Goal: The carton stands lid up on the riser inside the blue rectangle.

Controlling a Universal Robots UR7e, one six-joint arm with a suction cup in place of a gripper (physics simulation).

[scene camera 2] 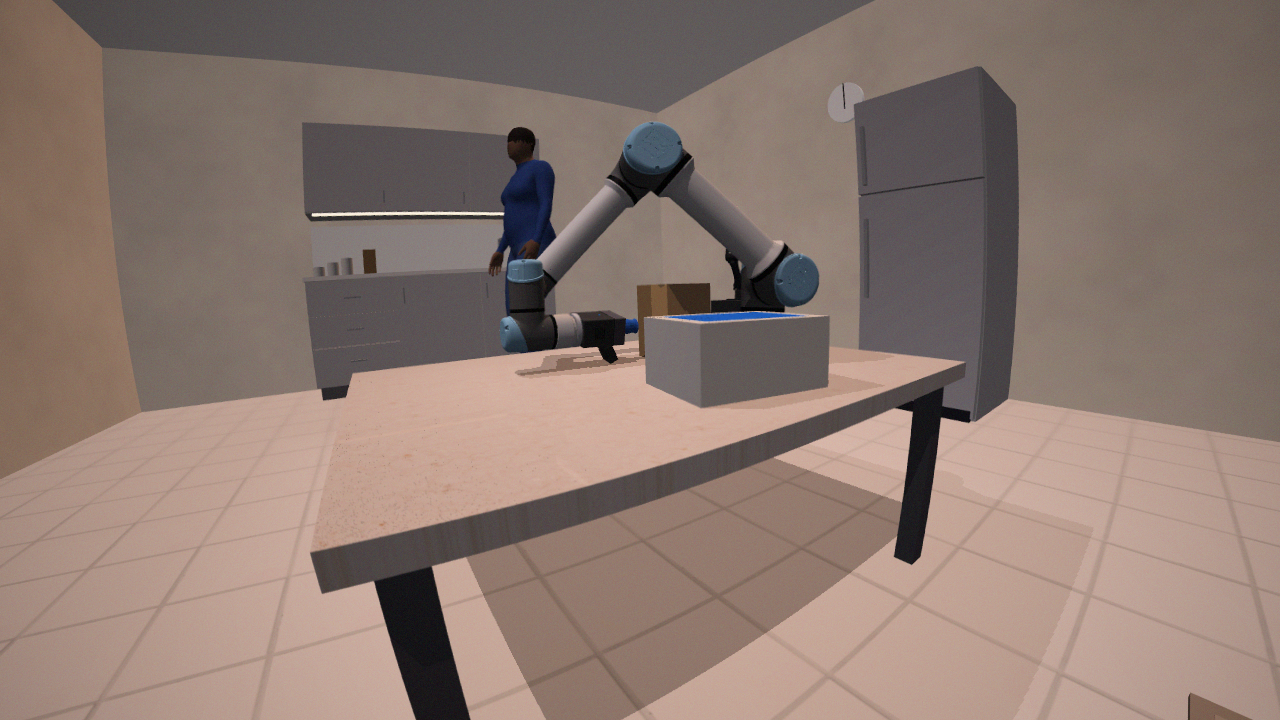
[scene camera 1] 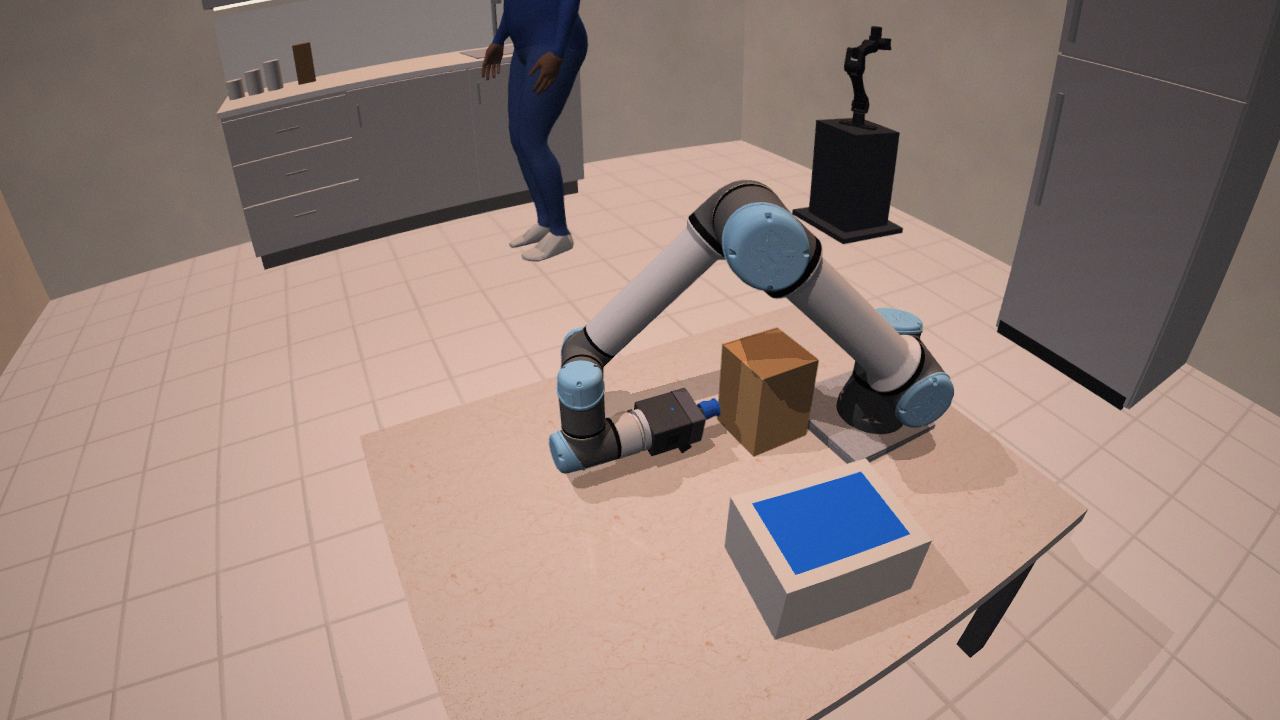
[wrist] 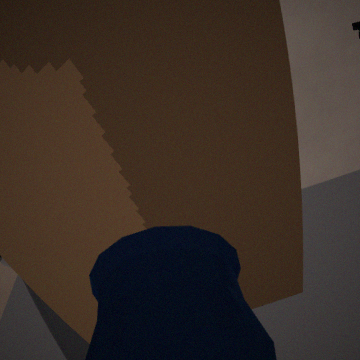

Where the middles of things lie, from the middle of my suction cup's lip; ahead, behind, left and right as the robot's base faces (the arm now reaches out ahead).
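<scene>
From my suction cup: grey riser (scene camera 2: 707,360), 360 mm to the left, 10 mm behind, 20 mm below; brown carton (scene camera 1: 767,380), 10 mm to the left, 120 mm behind, 10 mm above.
</scene>
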